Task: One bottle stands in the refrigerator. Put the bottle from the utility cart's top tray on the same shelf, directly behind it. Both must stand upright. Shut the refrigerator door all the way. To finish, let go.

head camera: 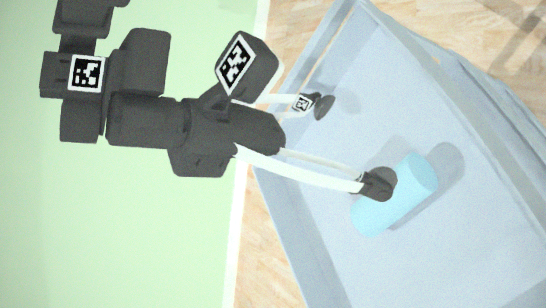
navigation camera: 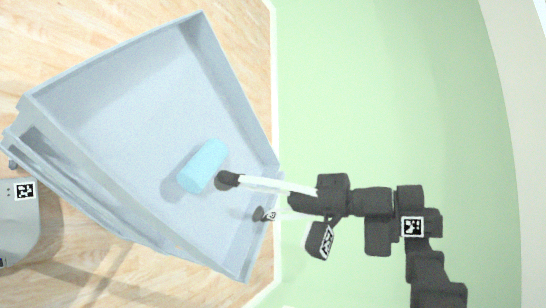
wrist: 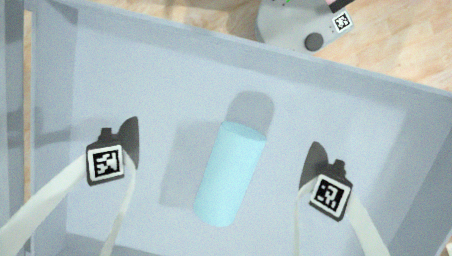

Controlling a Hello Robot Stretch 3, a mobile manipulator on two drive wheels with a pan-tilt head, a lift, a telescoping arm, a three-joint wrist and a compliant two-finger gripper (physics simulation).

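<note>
The light blue bottle lies on its side in the cart's top tray. My gripper is open and empty. Its fingertips are over the tray. In the wrist view the bottle appears between the two fingers, with a gap on each side. In the head view one fingertip overlaps the bottle's edge. How high the fingertips are above the tray floor is hard to tell. The refrigerator and the bottle in it do not show in these views.
Raised walls edge the tray on its sides. Lower cart parts show beyond one long side. My grey base stands beyond that side on the wooden floor. A green surface lies under the arm.
</note>
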